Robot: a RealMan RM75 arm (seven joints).
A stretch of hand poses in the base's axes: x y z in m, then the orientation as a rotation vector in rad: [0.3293, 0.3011, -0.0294, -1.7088, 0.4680, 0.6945]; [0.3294, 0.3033, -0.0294, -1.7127, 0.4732, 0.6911]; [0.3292, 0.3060, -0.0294, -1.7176, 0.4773, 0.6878]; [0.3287, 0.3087, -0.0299, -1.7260, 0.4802, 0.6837]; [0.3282, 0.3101, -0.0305, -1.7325, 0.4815, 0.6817]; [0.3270, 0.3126, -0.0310, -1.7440, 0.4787, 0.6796]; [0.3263, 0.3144, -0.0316, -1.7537, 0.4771, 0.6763]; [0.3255, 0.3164, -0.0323, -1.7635, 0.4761, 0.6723]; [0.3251, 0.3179, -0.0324, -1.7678, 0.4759, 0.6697]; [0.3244, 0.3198, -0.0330, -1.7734, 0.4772, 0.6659]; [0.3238, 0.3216, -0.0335, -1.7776, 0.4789, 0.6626]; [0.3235, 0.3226, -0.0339, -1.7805, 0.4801, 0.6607]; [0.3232, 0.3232, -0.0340, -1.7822, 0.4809, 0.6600]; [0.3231, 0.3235, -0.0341, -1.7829, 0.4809, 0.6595]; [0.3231, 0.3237, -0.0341, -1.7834, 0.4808, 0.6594]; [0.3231, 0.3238, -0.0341, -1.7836, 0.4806, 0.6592]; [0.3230, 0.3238, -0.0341, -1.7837, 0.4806, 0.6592]
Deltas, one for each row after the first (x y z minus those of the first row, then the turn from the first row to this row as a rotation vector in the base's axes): [0.0001, 0.0022, 0.0000, -0.0054, -0.0001, -0.0036]; [-0.0001, 0.0049, 0.0000, -0.0114, -0.0008, -0.0062]; [-0.0006, 0.0076, -0.0005, -0.0201, -0.0032, -0.0073]; [-0.0011, 0.0090, -0.0011, -0.0264, -0.0048, -0.0070]; [-0.0023, 0.0115, -0.0016, -0.0358, -0.0093, -0.0027]; [-0.0030, 0.0133, -0.0022, -0.0440, -0.0137, -0.0003]; [-0.0038, 0.0153, -0.0029, -0.0526, -0.0182, 0.0014]; [-0.0042, 0.0168, -0.0030, -0.0564, -0.0206, 0.0015]; [-0.0049, 0.0187, -0.0036, -0.0620, -0.0232, 0.0005]; [-0.0055, 0.0205, -0.0041, -0.0665, -0.0251, -0.0008]; [-0.0058, 0.0215, -0.0045, -0.0696, -0.0261, -0.0016]; [-0.0061, 0.0221, -0.0046, -0.0714, -0.0264, -0.0019]; [-0.0062, 0.0224, -0.0047, -0.0720, -0.0268, -0.0019]; [-0.0062, 0.0226, -0.0047, -0.0725, -0.0270, -0.0017]; [-0.0062, 0.0227, -0.0047, -0.0726, -0.0272, -0.0017]; [-0.0063, 0.0227, -0.0047, -0.0727, -0.0272, -0.0016]
